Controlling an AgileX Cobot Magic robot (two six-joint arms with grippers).
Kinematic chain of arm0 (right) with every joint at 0, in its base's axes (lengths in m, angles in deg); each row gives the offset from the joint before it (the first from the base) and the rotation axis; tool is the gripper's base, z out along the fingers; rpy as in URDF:
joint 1: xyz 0 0 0.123 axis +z
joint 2: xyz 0 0 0 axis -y
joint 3: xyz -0.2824 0 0.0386 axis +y
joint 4: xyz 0.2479 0 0.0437 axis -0.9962 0 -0.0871
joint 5: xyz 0 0 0 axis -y
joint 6: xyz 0.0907 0 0.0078 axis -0.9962 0 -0.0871
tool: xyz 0 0 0 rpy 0 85 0
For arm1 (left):
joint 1: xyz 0 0 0.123 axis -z
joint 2: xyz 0 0 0 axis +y
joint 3: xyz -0.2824 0 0.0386 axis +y
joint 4: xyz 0.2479 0 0.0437 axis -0.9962 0 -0.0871
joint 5: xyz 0 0 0 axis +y
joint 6: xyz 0.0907 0 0.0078 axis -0.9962 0 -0.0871
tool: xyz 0 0 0 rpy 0 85 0
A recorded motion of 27 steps. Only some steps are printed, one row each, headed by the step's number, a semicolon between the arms.
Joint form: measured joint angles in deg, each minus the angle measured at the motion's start. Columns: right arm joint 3, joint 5, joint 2, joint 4, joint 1, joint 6; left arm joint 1, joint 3, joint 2, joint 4, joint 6, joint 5.
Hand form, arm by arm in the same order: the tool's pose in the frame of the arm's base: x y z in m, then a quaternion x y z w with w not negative. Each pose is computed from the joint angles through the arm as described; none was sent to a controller.
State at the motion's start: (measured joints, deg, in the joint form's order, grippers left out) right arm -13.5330 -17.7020 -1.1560 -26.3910 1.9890 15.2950; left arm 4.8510 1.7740 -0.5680 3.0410 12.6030 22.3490
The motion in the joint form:
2: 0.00 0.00 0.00 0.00 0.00 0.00; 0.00 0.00 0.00 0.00 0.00 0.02
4: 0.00 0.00 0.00 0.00 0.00 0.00; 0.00 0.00 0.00 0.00 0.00 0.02
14: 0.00 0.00 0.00 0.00 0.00 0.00; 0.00 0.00 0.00 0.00 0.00 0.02
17: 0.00 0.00 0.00 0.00 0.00 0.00; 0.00 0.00 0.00 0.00 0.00 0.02
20: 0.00 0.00 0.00 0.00 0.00 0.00; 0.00 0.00 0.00 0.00 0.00 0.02
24: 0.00 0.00 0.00 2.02 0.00 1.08; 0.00 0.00 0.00 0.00 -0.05 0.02
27: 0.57 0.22 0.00 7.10 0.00 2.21; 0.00 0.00 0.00 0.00 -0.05 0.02
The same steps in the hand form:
2: 0.0409 0.0138 0.2652 0.00034 0.69837 0.12166 0.70533; 0.0519 -0.0063 0.1682 -0.06887 0.80887 -0.11079 0.57334
4: 0.0409 0.0138 0.2652 0.00034 0.69837 0.12166 0.70533; 0.0519 -0.0063 0.1682 -0.06887 0.80887 -0.11079 0.57334
14: 0.0409 0.0138 0.2652 0.00034 0.69837 0.12166 0.70533; 0.0519 -0.0063 0.1682 -0.06887 0.80887 -0.11079 0.57334
17: 0.0409 0.0138 0.2652 0.00034 0.69837 0.12166 0.70533; 0.0519 -0.0063 0.1682 -0.06887 0.80887 -0.11079 0.57334
20: 0.0409 0.0138 0.2652 0.00034 0.69837 0.12166 0.70533; 0.0519 -0.0063 0.1682 -0.06887 0.80887 -0.11079 0.57334
24: 0.0411 0.0129 0.2648 -0.01451 0.69978 0.09952 0.70724; 0.0519 -0.0063 0.1682 -0.06852 0.80890 -0.11054 0.57339
27: 0.0424 0.0106 0.2611 -0.04155 0.70434 0.05324 0.70665; 0.0519 -0.0063 0.1682 -0.06852 0.80890 -0.11054 0.57339

